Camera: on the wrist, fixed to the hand. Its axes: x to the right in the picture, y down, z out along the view.
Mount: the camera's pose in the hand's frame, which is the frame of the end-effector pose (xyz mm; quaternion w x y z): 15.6 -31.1 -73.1 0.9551 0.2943 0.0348 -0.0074
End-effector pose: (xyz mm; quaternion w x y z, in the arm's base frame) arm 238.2 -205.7 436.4 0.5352 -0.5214 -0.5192 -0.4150
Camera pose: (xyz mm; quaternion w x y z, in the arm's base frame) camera 218.4 -280.0 461.8 0.6796 -0.3222 -0.6032 -0.2656
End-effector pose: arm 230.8 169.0 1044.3 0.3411 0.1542 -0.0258 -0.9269
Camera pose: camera 222.3 187.0 965.8 0.2744 0.2801 -0.2844 -0.8748
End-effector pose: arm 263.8 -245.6 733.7 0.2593 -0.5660 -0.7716 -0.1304
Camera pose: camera 249.5 -279.3 805.9 0.4401 -0.4540 -0.7705 0.0809
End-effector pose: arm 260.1 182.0 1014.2 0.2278 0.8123 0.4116 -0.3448
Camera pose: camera 268.3 255.1 1048.0 0.0384 -0.8518 -0.3056 0.4238
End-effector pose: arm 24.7 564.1 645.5 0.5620 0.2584 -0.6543 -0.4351
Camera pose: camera 86.5 515.6 626.0 0.4802 0.4321 -0.7315 -0.2182
